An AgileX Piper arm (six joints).
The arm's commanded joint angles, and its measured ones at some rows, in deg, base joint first. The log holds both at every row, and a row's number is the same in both.
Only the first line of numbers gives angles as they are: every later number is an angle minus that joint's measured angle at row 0.
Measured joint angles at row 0: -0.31 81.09 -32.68 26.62 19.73 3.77
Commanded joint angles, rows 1 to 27: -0.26 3.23 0.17 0.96 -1.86 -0.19; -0.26 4.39 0.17 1.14 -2.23 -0.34; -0.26 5.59 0.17 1.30 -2.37 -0.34; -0.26 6.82 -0.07 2.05 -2.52 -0.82; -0.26 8.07 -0.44 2.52 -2.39 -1.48; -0.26 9.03 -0.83 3.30 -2.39 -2.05; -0.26 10.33 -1.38 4.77 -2.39 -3.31; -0.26 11.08 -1.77 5.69 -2.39 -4.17; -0.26 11.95 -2.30 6.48 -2.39 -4.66; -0.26 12.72 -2.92 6.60 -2.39 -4.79; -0.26 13.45 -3.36 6.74 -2.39 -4.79; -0.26 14.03 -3.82 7.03 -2.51 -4.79; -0.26 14.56 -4.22 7.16 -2.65 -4.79; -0.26 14.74 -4.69 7.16 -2.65 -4.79; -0.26 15.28 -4.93 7.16 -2.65 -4.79; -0.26 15.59 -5.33 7.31 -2.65 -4.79; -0.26 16.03 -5.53 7.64 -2.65 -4.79; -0.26 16.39 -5.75 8.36 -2.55 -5.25; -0.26 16.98 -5.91 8.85 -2.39 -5.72; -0.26 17.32 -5.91 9.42 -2.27 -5.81; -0.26 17.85 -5.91 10.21 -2.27 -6.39; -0.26 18.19 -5.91 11.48 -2.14 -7.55; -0.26 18.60 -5.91 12.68 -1.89 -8.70; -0.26 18.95 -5.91 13.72 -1.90 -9.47; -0.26 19.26 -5.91 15.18 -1.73 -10.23; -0.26 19.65 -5.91 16.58 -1.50 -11.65; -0.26 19.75 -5.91 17.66 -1.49 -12.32
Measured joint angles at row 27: 0.00 18.77 -5.62 13.10 -1.82 -8.51
